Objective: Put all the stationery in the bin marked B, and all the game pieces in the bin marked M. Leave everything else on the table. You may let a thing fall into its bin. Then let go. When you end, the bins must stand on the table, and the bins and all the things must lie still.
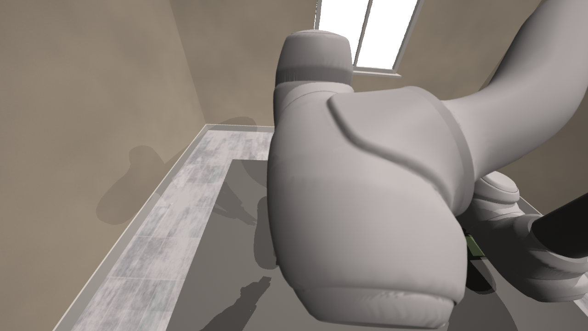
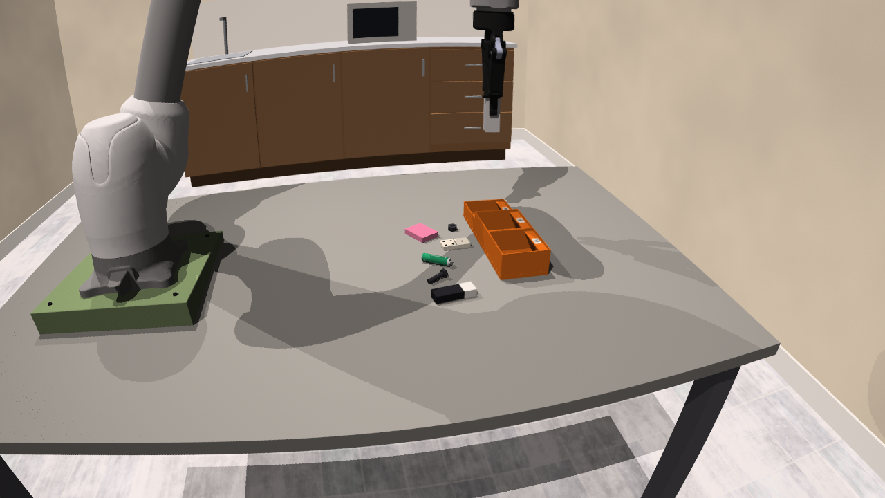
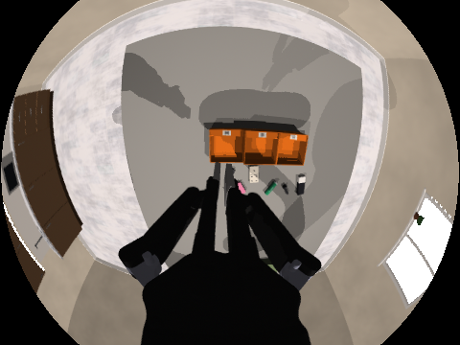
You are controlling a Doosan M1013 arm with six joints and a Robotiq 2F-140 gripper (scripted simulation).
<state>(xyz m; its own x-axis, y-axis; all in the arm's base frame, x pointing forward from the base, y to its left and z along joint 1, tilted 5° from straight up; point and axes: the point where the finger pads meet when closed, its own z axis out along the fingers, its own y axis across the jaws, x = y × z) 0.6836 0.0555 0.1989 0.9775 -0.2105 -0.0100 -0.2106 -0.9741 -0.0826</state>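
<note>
My hand is 140 mm past the pink sticky-note pad, 20 mm to the left of it and 210 mm above it. From my hand the other things lie so: cream domino 100 mm behind, 80 mm to the right, 210 mm below; then small black nut 80 mm behind, 20 mm to the right, 220 mm below; then orange three-compartment bin 10 mm behind, 90 mm to the right, 200 mm below.
</note>
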